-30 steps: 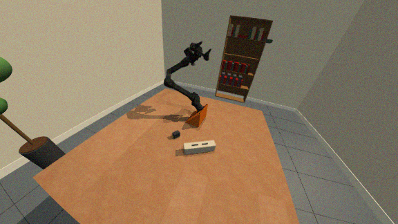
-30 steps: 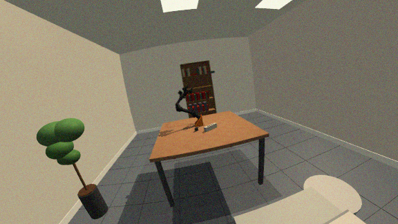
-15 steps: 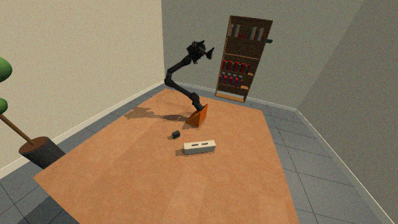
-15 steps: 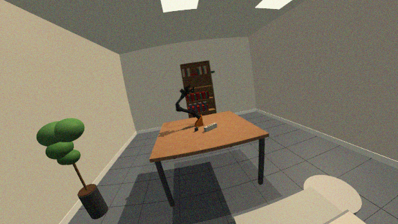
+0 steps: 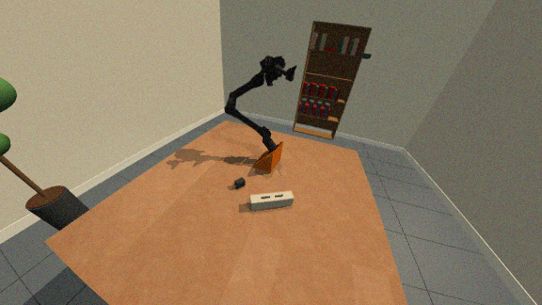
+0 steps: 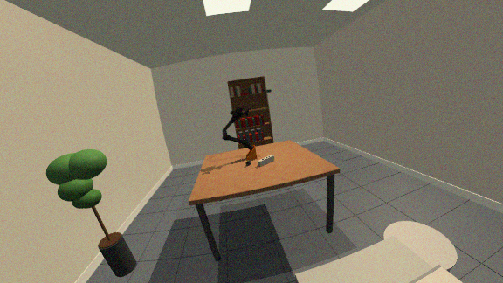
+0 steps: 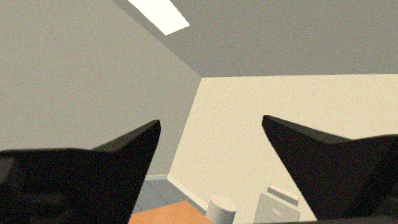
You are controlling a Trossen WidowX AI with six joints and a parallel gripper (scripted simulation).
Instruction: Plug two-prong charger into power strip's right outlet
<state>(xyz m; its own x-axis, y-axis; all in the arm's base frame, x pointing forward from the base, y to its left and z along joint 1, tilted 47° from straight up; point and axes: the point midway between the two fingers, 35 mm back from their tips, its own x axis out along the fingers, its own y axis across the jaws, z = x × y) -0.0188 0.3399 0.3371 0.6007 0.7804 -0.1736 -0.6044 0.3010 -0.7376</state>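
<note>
My gripper tip is 34 cm short of the black two-prong charger, 12 cm to the left of it and 57 cm above it.
</note>
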